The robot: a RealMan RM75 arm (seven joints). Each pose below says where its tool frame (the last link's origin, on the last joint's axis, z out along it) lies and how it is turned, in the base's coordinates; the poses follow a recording.
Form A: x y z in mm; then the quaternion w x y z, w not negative.
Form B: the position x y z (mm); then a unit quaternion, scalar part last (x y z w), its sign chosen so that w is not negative. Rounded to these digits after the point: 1 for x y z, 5 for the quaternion.
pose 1, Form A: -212.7 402.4 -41.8 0.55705 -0.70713 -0.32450 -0.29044
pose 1, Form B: -212.7 402.4 -41.8 -0.70713 -0.32450 -0.29044 0.55705
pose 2, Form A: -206.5 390.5 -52.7 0.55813 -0.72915 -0.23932 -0.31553
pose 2, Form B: -206.5 390.5 -52.7 -0.72915 -0.23932 -0.31553 0.55813
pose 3, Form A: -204.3 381.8 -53.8 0.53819 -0.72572 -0.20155 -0.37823
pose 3, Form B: -204.3 381.8 -53.8 -0.72572 -0.20155 -0.37823 0.53819
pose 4, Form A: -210.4 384.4 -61.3 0.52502 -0.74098 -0.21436 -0.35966
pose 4, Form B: -210.4 384.4 -61.3 -0.74098 -0.21436 -0.35966 0.52502
